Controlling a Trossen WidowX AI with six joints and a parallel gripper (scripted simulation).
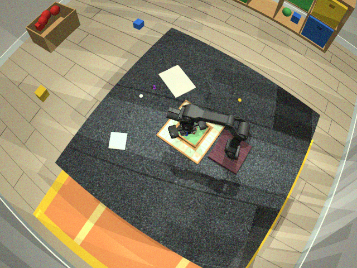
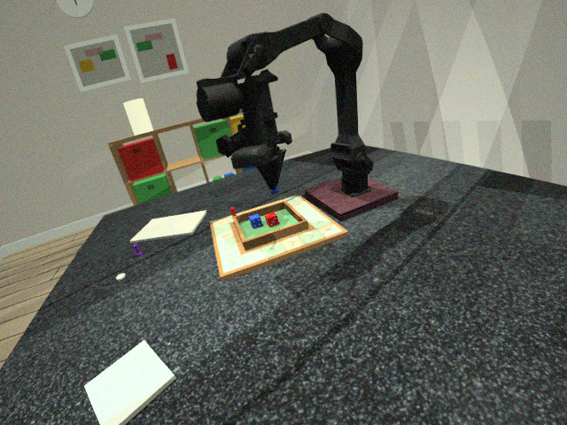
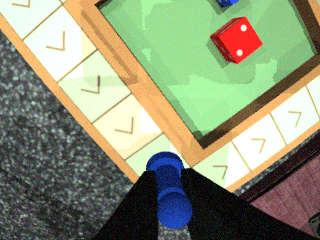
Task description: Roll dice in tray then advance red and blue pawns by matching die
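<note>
My gripper tip is now 130 mm above the green tray, 80 mm to the left of it and 20 mm short of it. Round my gripper tip: red pawn 200 mm to the right, 110 mm below, 90 mm ahead; then purple pawn 370 mm ahead, 170 mm to the right, 120 mm below; then blue pawn 10 mm above.
</note>
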